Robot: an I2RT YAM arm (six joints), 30 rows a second.
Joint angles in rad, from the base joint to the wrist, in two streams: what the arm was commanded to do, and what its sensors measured. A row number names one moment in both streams.
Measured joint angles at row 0:
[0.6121 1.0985 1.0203 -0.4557 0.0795 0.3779]
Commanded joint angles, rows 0 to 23:
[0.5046 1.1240 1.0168 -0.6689 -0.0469 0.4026]
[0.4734 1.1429 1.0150 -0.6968 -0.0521 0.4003]
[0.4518 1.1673 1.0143 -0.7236 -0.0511 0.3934]
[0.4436 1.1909 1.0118 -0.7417 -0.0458 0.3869]
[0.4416 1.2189 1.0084 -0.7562 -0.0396 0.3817]
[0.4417 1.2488 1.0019 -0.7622 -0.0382 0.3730]
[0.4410 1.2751 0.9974 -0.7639 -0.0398 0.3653]
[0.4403 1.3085 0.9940 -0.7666 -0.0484 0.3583]
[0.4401 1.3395 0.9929 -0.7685 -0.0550 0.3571]
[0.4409 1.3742 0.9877 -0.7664 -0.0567 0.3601]
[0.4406 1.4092 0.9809 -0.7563 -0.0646 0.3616]
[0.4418 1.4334 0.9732 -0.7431 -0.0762 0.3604]
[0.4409 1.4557 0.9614 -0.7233 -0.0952 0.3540]
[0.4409 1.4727 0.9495 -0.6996 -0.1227 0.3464]
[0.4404 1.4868 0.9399 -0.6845 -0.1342 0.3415]
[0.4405 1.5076 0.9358 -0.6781 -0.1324 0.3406]
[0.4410 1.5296 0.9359 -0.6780 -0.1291 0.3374]
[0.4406 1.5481 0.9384 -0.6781 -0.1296 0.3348]
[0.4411 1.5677 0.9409 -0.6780 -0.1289 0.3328]
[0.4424 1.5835 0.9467 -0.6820 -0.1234 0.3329]
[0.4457 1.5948 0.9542 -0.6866 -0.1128 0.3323]
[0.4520 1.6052 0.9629 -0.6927 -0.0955 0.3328]
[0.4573 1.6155 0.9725 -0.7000 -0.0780 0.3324]
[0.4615 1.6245 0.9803 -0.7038 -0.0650 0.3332]
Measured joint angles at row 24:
[0.4511 1.6077 0.9611 -0.6910 -0.1032 0.3424]
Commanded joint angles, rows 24 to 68:
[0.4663 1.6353 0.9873 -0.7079 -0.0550 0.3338]
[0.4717 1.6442 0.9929 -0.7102 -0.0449 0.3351]
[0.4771 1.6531 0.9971 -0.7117 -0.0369 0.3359]
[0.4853 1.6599 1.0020 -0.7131 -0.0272 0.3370]
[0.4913 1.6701 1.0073 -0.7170 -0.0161 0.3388]
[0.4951 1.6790 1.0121 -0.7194 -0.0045 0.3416]
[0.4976 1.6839 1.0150 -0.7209 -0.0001 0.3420]
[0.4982 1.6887 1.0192 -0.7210 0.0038 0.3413]
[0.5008 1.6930 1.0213 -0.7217 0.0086 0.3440]
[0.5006 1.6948 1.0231 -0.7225 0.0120 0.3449]
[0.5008 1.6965 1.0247 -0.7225 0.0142 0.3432]
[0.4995 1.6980 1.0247 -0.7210 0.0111 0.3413]
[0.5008 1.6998 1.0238 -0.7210 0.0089 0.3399]
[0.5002 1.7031 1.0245 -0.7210 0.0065 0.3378]
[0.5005 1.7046 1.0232 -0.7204 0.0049 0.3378]
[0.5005 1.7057 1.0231 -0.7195 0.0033 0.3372]
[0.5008 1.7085 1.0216 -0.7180 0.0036 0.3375]
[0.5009 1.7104 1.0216 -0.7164 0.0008 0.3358]
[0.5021 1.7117 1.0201 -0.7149 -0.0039 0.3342]
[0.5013 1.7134 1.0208 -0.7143 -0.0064 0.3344]
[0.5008 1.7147 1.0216 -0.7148 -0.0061 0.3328]
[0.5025 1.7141 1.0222 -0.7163 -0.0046 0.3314]
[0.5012 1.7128 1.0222 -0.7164 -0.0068 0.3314]
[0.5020 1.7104 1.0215 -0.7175 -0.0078 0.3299]
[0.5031 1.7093 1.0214 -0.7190 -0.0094 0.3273]
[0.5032 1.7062 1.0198 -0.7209 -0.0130 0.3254]
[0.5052 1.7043 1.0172 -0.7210 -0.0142 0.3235]
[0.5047 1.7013 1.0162 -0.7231 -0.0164 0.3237]
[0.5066 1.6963 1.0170 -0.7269 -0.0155 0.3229]
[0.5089 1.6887 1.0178 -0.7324 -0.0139 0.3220]
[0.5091 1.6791 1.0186 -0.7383 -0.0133 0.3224]
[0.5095 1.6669 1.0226 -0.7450 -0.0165 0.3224]
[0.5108 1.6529 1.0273 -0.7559 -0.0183 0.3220]
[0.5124 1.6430 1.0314 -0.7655 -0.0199 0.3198]
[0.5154 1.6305 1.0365 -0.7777 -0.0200 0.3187]
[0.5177 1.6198 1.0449 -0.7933 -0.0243 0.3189]
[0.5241 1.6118 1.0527 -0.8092 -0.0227 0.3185]
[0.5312 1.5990 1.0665 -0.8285 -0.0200 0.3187]
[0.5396 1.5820 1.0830 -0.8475 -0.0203 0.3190]
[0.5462 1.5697 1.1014 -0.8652 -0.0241 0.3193]
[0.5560 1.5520 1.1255 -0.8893 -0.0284 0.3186]
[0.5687 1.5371 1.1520 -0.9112 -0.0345 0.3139]
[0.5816 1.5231 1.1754 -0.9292 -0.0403 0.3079]
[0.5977 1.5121 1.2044 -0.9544 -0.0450 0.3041]
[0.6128 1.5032 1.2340 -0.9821 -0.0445 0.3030]
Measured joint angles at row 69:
[0.5842 1.5249 1.1801 -0.8822 -0.0265 0.3164]
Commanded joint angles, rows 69 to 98:
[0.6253 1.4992 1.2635 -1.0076 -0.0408 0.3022]
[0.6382 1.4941 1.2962 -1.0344 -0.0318 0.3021]
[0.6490 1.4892 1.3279 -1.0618 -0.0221 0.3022]
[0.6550 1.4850 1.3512 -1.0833 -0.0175 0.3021]
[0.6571 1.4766 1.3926 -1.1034 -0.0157 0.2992]
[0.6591 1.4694 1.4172 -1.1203 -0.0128 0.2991]
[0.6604 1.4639 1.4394 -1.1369 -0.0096 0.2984]
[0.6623 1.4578 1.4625 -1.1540 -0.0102 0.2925]
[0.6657 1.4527 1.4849 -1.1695 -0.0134 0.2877]
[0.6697 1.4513 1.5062 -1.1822 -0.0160 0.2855]
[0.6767 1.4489 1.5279 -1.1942 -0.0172 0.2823]
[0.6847 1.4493 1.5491 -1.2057 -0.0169 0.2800]
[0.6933 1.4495 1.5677 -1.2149 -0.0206 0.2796]
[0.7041 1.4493 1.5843 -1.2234 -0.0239 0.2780]
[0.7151 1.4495 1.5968 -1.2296 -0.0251 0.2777]
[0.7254 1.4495 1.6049 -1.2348 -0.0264 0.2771]
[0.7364 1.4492 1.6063 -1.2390 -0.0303 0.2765]
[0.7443 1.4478 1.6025 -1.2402 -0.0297 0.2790]
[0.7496 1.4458 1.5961 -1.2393 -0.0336 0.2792]
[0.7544 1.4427 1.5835 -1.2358 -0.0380 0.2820]
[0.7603 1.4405 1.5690 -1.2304 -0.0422 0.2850]
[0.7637 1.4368 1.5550 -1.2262 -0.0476 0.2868]
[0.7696 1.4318 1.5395 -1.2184 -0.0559 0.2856]
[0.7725 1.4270 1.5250 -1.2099 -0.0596 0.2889]
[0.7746 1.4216 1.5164 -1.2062 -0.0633 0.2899]
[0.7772 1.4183 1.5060 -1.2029 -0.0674 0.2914]
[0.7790 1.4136 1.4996 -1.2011 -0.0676 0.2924]
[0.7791 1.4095 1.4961 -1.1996 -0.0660 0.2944]
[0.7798 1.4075 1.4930 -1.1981 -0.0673 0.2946]
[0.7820 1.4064 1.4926 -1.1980 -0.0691 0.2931]
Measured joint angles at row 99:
[0.7776 1.4117 1.4960 -1.1961 -0.0528 0.2874]
